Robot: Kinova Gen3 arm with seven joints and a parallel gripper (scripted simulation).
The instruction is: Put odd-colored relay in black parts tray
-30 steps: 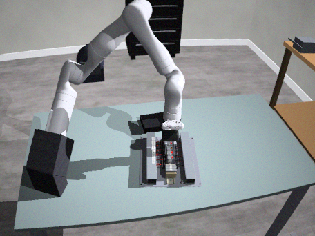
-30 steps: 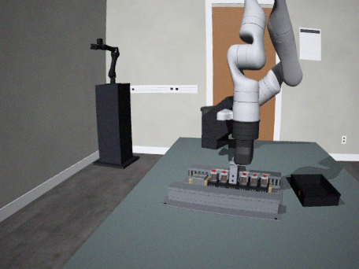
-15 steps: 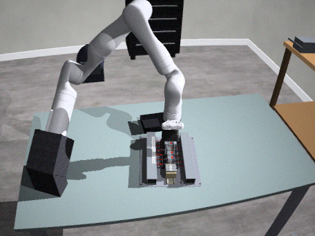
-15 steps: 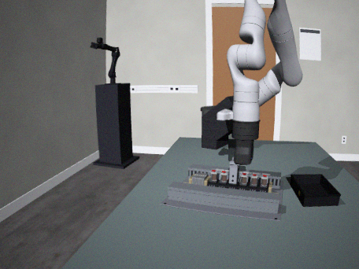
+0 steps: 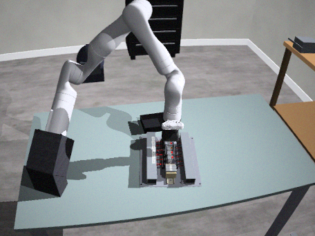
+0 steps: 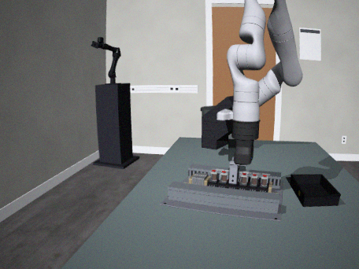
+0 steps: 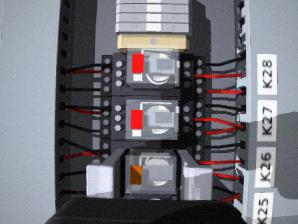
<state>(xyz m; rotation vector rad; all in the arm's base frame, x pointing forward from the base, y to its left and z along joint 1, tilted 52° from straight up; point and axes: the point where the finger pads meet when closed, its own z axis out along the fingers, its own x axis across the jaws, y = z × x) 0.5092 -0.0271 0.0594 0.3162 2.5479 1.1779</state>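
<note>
The relay is 1 cm below my hand. Also, from my hand: black parts tray 3 cm behind, 25 cm to the left, 4 cm below.
</note>
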